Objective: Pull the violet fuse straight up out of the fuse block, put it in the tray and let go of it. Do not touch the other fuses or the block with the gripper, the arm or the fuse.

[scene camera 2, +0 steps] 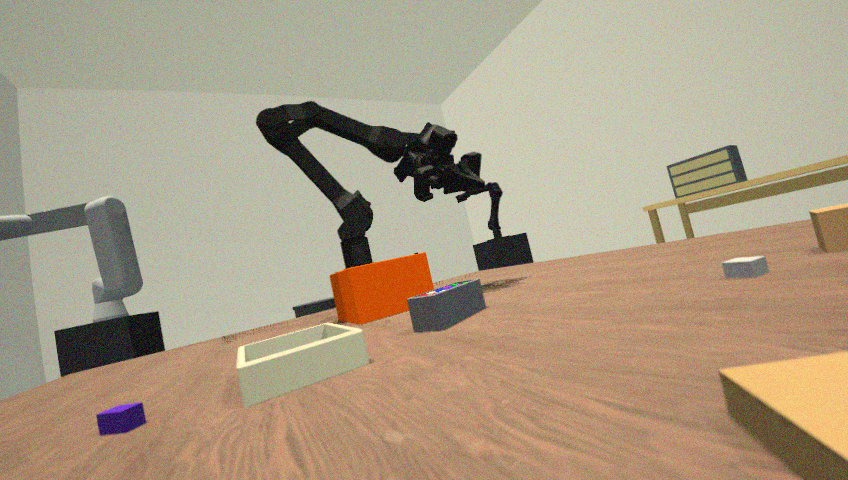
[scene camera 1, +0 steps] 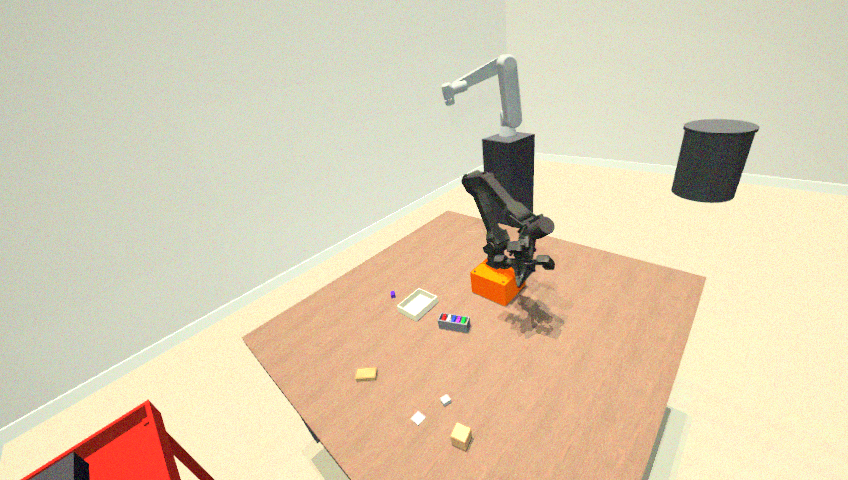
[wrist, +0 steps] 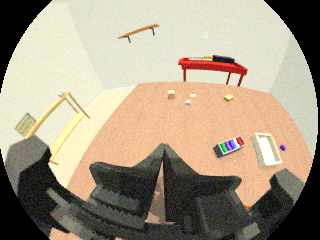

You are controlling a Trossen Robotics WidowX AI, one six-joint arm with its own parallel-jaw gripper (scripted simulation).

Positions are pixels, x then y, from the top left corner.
Scene:
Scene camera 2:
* gripper: 483,184
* cream tray: 273,367
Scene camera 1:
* gripper: 518,287
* cream tray: 416,305
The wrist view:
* gripper: 163,146

